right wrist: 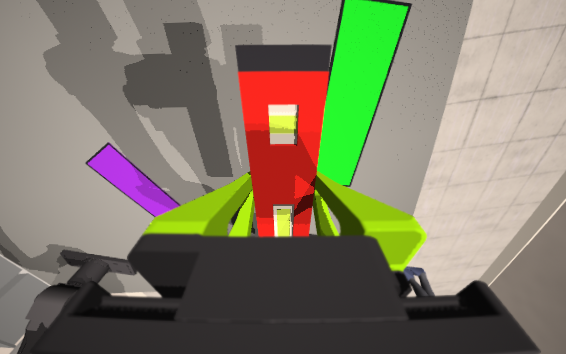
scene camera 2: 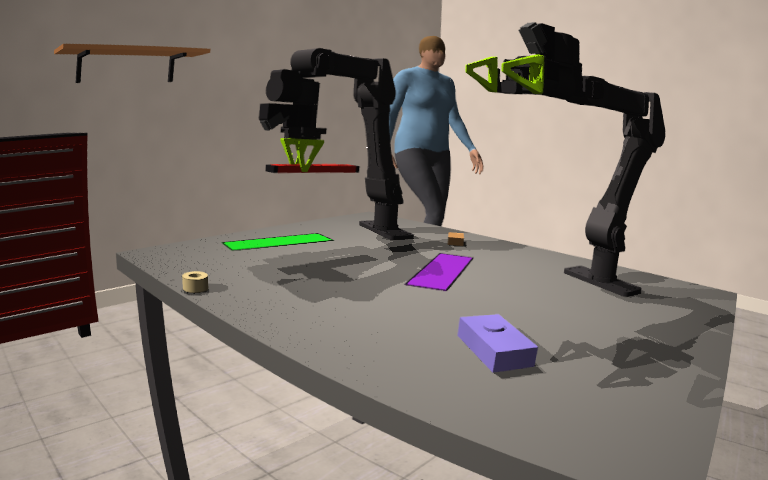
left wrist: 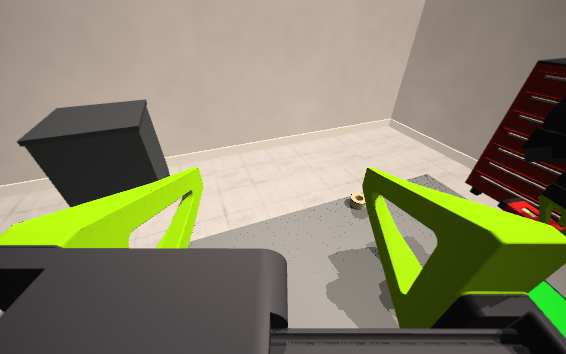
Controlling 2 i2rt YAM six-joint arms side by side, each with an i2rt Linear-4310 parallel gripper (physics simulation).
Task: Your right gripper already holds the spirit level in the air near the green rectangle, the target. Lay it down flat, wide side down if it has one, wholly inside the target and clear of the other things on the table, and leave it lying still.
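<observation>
The red spirit level (scene camera 2: 334,168) (right wrist: 282,165) with black ends is held level, high above the table. My right gripper (scene camera 2: 304,168) (right wrist: 283,177) is shut on it near its middle. The green rectangle (scene camera 2: 277,241) (right wrist: 367,75) lies flat on the table, below the level in the scene view and to its right in the right wrist view, where the level's long side is turned a little against the rectangle's. A red end of the level (left wrist: 530,212) also shows at the right edge of the left wrist view. My left gripper (scene camera 2: 491,73) (left wrist: 282,176) is open and empty, high above the table.
A tan tape roll (scene camera 2: 195,282) (left wrist: 358,201) stands near the table's left corner. A purple rectangle (scene camera 2: 440,272) (right wrist: 132,180) lies mid-table, with a small orange-brown block (scene camera 2: 455,239) behind it. A violet box (scene camera 2: 498,342) stands nearer the front. A person (scene camera 2: 424,113) stands behind the table.
</observation>
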